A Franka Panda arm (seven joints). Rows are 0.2 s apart.
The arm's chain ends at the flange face. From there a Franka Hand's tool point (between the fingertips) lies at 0.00 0.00 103.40 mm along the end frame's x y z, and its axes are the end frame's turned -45 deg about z.
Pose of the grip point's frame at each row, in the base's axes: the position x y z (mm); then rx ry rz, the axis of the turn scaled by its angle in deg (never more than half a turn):
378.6, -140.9, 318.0, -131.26, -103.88, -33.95
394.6, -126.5, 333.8, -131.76, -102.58, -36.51
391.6, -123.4, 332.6, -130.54, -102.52, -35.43
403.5, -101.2, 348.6, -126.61, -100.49, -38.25
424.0, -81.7, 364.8, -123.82, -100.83, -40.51
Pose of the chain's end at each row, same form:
357.3, -178.4, 412.0, -154.69, -43.94, -25.08
370.5, -165.4, 426.5, -154.16, -42.47, -27.33
369.8, -163.5, 425.4, -153.34, -42.94, -25.80
382.8, -148.5, 438.2, -148.83, -42.50, -26.42
403.1, -132.7, 452.3, -146.16, -43.73, -27.69

